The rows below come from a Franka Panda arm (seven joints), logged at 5 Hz.
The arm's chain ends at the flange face. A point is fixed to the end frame.
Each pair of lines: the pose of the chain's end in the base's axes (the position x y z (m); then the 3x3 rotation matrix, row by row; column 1 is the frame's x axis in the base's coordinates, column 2 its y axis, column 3 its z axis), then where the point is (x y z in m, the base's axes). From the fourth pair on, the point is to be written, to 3 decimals.
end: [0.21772, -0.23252, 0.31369], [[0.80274, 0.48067, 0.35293], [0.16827, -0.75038, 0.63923], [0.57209, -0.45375, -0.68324]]
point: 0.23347 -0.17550 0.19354
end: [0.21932, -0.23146, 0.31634], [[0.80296, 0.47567, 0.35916], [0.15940, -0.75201, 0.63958], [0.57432, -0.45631, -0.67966]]
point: 0.23573 -0.17401 0.19648
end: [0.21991, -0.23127, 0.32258], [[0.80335, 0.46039, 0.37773], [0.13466, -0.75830, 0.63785], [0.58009, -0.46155, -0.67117]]
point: 0.23832 -0.17301 0.20341
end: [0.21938, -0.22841, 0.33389], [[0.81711, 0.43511, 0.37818], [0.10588, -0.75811, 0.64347], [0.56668, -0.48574, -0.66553]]
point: 0.237 -0.168 0.216
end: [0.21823, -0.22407, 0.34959], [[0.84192, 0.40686, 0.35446], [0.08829, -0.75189, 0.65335], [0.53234, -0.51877, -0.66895]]
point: 0.231 -0.162 0.232
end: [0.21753, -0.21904, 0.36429], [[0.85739, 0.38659, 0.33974], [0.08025, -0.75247, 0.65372], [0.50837, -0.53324, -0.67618]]
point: 0.227 -0.156 0.246
